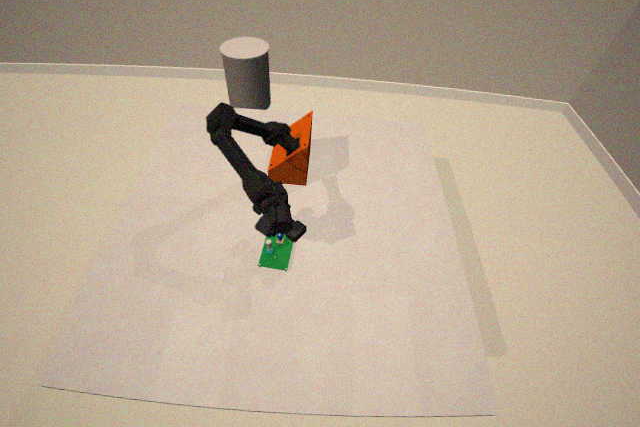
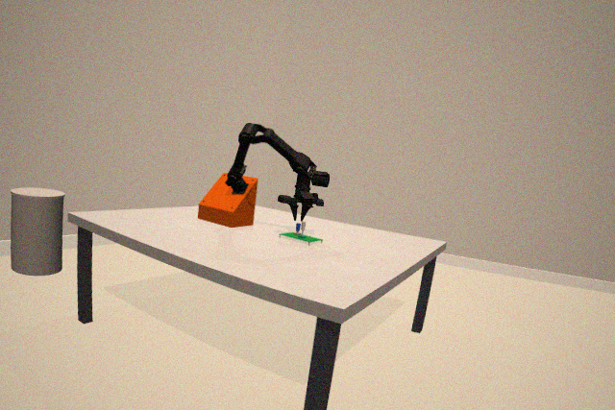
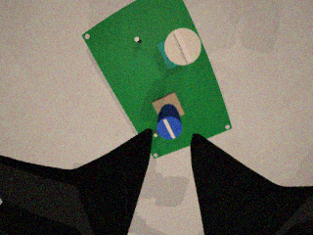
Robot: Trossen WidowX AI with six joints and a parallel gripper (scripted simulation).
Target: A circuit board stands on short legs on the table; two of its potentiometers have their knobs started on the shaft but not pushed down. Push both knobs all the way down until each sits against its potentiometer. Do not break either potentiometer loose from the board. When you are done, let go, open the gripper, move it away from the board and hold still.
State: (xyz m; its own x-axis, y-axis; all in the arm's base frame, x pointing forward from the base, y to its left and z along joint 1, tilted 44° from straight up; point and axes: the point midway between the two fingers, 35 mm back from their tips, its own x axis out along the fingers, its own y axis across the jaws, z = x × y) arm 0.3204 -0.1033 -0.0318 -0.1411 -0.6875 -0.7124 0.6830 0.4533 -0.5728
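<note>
Right now the white round knob is 4 cm ahead of my gripper tip, 4 cm to the right of it and 1 cm below it. Also, from my gripper tip: blue knob 2 cm below.
</note>
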